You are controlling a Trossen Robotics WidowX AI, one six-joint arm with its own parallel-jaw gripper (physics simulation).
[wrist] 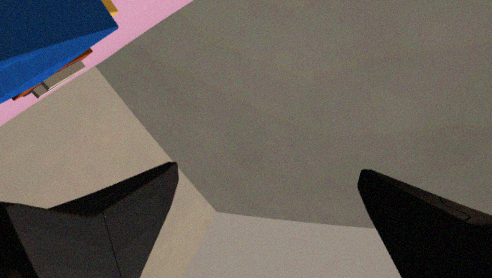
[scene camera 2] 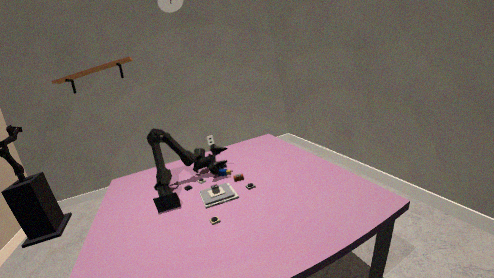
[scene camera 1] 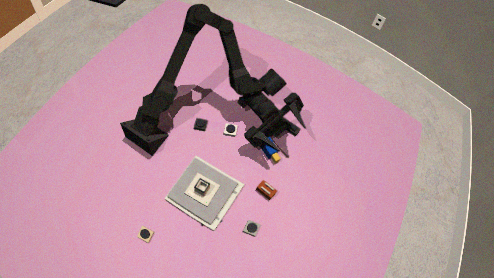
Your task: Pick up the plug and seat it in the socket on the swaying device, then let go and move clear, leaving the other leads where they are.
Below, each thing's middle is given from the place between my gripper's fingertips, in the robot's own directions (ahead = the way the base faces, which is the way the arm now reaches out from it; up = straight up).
My hand is 100 mm above the blue plug (wrist: pixel 44 44) and 50 mm past it. The rest, counted from my hand: grey device (scene camera 1: pixel 205 193): 210 mm to the right, 150 mm behind, 80 mm below.
